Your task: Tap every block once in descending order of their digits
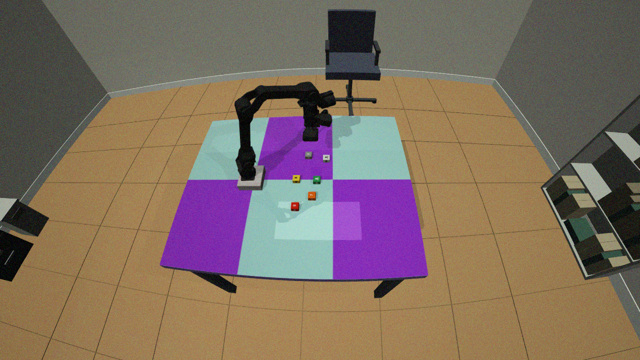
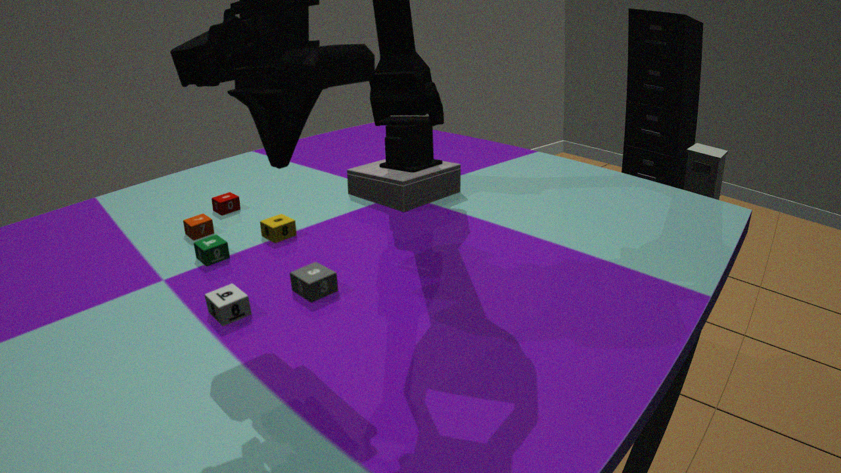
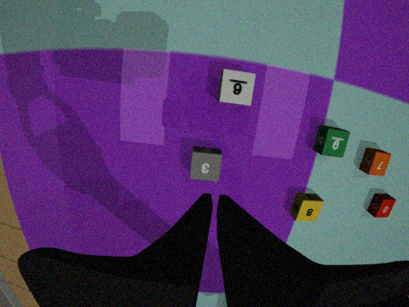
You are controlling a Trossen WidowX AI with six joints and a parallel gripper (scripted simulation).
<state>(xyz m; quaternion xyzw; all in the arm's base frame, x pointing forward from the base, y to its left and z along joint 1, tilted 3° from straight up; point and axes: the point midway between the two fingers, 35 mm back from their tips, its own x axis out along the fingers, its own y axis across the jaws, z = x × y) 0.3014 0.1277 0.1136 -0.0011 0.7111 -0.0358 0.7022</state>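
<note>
My gripper tip is 2 cm past the grey block and 12 cm above it. From my gripper tip the other things lie so: green block: 1 cm ahead, 15 cm to the right, 12 cm below; white block: 6 cm ahead, 2 cm to the right, 12 cm below; yellow 8 block: 8 cm behind, 14 cm to the right, 12 cm below.
</note>
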